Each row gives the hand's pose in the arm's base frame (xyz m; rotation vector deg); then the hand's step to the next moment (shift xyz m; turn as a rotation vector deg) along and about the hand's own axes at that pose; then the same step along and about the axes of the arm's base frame.
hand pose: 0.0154 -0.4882 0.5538 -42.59 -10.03 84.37
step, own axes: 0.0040 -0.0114 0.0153 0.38 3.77 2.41
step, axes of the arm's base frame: 0.0018 0.0099 0.0167 -4.39 0.90 -0.34
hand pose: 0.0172 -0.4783 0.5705 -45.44 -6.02 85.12
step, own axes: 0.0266 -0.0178 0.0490 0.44 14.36 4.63
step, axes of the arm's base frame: -0.0072 0.0460 0.0355 -14.46 0.67 -4.29
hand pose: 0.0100 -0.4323 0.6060 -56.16 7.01 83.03
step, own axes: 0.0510 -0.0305 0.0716 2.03 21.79 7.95
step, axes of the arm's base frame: 0.0016 0.0887 0.0281 -22.12 2.63 -6.77
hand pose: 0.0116 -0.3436 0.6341 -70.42 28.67 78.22
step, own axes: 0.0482 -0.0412 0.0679 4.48 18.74 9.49
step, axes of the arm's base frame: 0.0232 0.0899 -0.0026 -19.38 5.78 -7.24
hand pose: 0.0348 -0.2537 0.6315 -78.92 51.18 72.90
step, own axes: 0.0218 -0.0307 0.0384 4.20 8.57 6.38
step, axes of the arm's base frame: 0.0244 0.0462 -0.0128 -8.96 4.87 -5.27
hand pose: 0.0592 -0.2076 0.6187 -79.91 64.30 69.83
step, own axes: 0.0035 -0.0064 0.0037 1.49 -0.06 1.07
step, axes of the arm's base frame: 0.0061 0.0044 -0.0032 0.04 0.98 -1.55
